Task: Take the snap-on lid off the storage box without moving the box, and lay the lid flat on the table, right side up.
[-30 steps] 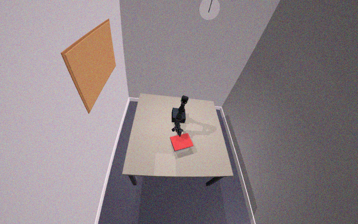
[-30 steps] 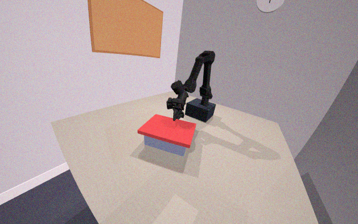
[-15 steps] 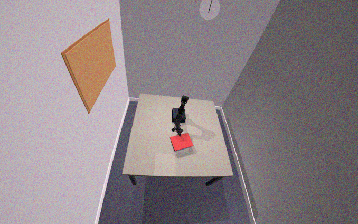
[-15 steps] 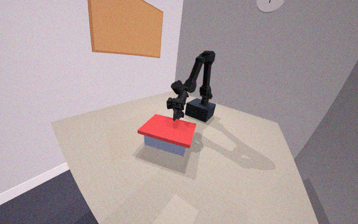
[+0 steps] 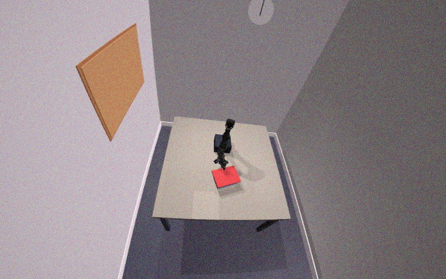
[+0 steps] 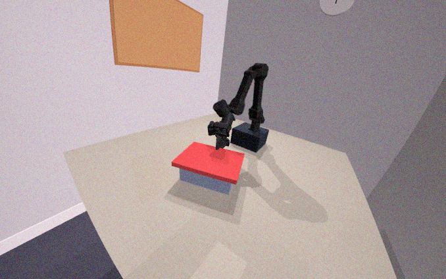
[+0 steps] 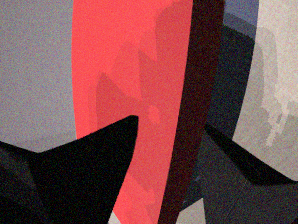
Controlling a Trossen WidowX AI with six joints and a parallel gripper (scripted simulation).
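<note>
Right now my gripper tip is 7 cm short of the red lid, 3 cm to the right of it and 1 cm below it. Round my gripper tip: storage box 7 cm ahead, 3 cm to the left, 4 cm below.
</note>
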